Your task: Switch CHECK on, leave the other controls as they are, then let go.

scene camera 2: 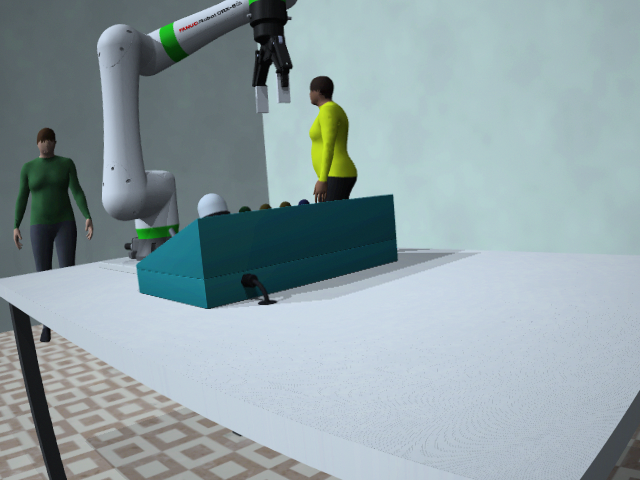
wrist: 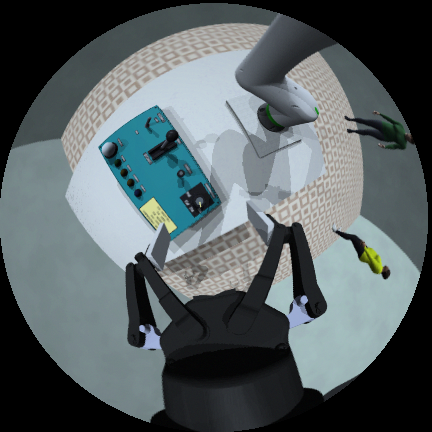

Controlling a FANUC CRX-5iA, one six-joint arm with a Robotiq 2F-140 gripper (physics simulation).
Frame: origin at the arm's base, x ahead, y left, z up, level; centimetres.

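Seen in the pictures: gripper, fingertip midpoint: (scene camera 2: 272, 107) (wrist: 205, 219); arm's base at its link origin: (wrist: 271, 116).
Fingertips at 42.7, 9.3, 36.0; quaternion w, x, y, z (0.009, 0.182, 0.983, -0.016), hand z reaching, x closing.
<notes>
Pixels of each thing's middle, then the offset from my fingertips to it, as dx, dy, dz. "pt": a spot on its surface instead.
- teal control panel at the middle of its body: (scene camera 2: 269, 238) (wrist: 158, 169) +10.8, -14.5, -29.5
- small toggle at the middle of its body: (wrist: 147, 121) +2.3, -32.0, -27.0
- black ball-topped lever at the middle of its body: (wrist: 171, 135) -1.5, -19.7, -23.1
- small black knob at the middle of its body: (wrist: 180, 172) +4.1, -8.1, -25.8
- rotary selector at the middle of its body: (wrist: 198, 200) +5.4, +3.9, -27.5
- white dome at a spot on its surface: (scene camera 2: 212, 205) pt +20.6, -35.4, -21.0
- yellow label at a spot on its surface: (wrist: 158, 216) pt +20.6, -0.9, -24.1
- black cable at a spot on its surface: (scene camera 2: 263, 291) pt +28.1, -32.4, -35.6
A teal control panel (scene camera 2: 299, 232) (wrist: 155, 175) stands on the table. The label CHECK cannot be read at this size. In the wrist view a small toggle (wrist: 148, 123) stands near the panel's far end, a black ball-topped lever (wrist: 171, 136) rises from a slot, and a small black knob (wrist: 181, 174) sits nearer the rotary selector (wrist: 200, 202) on its black plate. In the scene view the sloped face with these controls is turned away. My gripper (scene camera 2: 272, 103) (wrist: 205, 219) is open and empty, high above the panel and touching nothing.
A white dome (scene camera 2: 212, 205) (wrist: 109, 149) and a row of small round coloured parts line the panel's high edge. A yellow label (wrist: 158, 216) lies on its face. A black cable (scene camera 2: 263, 291) leaves its back. Two people, in green (scene camera 2: 49, 188) and yellow (scene camera 2: 333, 139), stand beyond the table.
</notes>
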